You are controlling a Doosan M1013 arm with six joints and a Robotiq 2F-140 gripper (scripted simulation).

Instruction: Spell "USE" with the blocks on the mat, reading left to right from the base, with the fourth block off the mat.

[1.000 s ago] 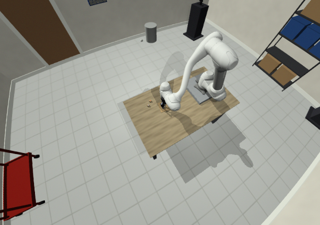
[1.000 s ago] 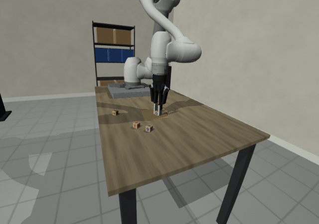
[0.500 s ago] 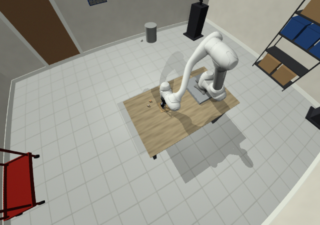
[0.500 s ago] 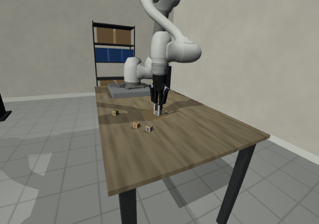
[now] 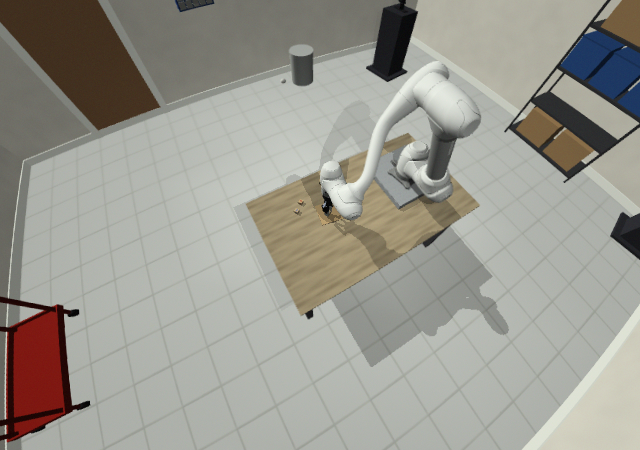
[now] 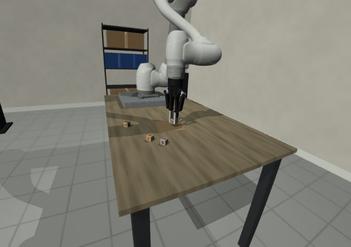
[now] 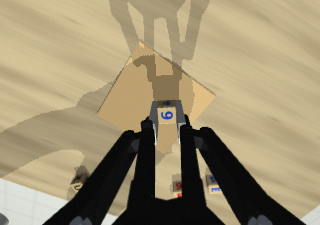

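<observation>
The tan mat is 20 mm behind my hand, 10 mm to the right of it and 60 mm below it.
</observation>
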